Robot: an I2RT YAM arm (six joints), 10 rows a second.
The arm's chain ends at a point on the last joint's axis. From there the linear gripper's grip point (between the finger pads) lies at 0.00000 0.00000 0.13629 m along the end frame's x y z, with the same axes.
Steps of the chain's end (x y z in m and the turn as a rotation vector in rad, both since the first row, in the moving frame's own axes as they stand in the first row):
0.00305, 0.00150, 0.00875, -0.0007, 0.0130, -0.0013
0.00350, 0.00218, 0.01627, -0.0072, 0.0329, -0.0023
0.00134, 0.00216, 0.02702, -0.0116, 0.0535, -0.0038
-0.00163, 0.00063, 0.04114, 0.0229, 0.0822, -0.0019
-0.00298, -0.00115, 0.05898, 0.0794, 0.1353, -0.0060
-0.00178, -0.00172, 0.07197, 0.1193, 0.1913, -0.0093
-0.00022, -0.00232, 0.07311, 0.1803, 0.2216, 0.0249
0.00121, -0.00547, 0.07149, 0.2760, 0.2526, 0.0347
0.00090, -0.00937, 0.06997, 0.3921, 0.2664, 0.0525
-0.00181, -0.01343, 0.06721, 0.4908, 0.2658, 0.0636
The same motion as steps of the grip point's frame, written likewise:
0.00482, 0.00159, 0.00874, -0.0007, 0.0130, -0.0013
0.00798, 0.00316, 0.01619, -0.0072, 0.0329, -0.0023
0.00863, 0.00373, 0.02682, -0.0116, 0.0535, -0.0038
0.00956, -0.00250, 0.04064, 0.0229, 0.0822, -0.0019
0.01535, -0.01198, 0.05731, 0.0794, 0.1353, -0.0060
0.02400, -0.01796, 0.06852, 0.1193, 0.1913, -0.0093
0.02987, -0.02618, 0.06759, 0.1803, 0.2216, 0.0249
0.03548, -0.04162, 0.06206, 0.2760, 0.2526, 0.0347
0.03722, -0.05987, 0.05495, 0.3921, 0.2664, 0.0525
0.03461, -0.07574, 0.04653, 0.4908, 0.2658, 0.0636

